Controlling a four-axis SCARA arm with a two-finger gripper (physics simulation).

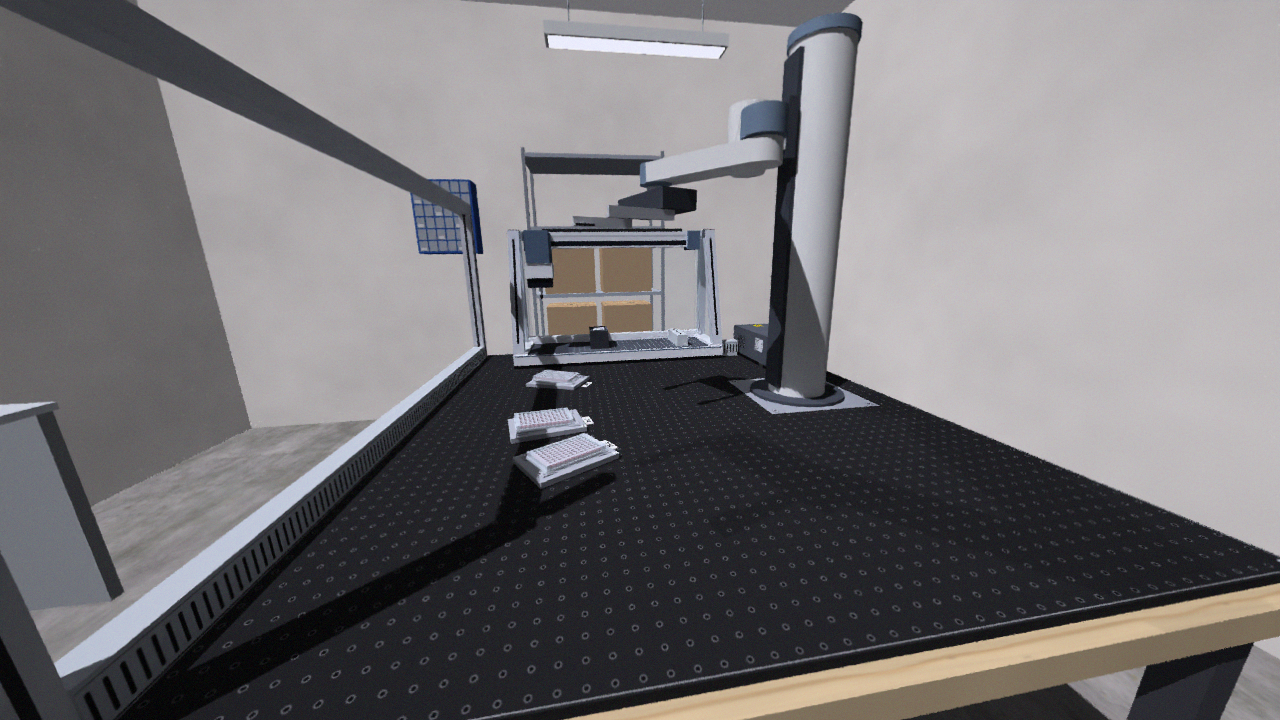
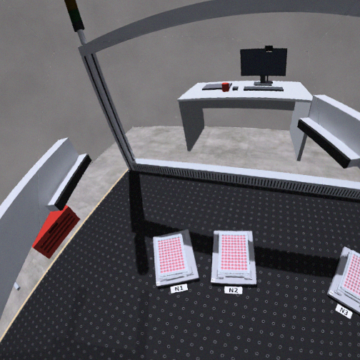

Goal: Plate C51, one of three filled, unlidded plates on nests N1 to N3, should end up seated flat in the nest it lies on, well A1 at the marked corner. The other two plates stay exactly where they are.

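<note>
Three white plates with pink wells lie on grey nests on the black table. The plate on nest N1 sits skewed and shifted to one side, so a bare strip of its nest shows. The plate on N2 looks square in its nest. The plate on N3 is cut off by the frame edge. I cannot read any plate label. My gripper is open and empty. It hangs high above the table, behind the plates.
The arm's column stands at the back right. A framed instrument stands at the back edge. A guard frame with a slotted rail runs just beyond the nests. A desk with a monitor stands outside it.
</note>
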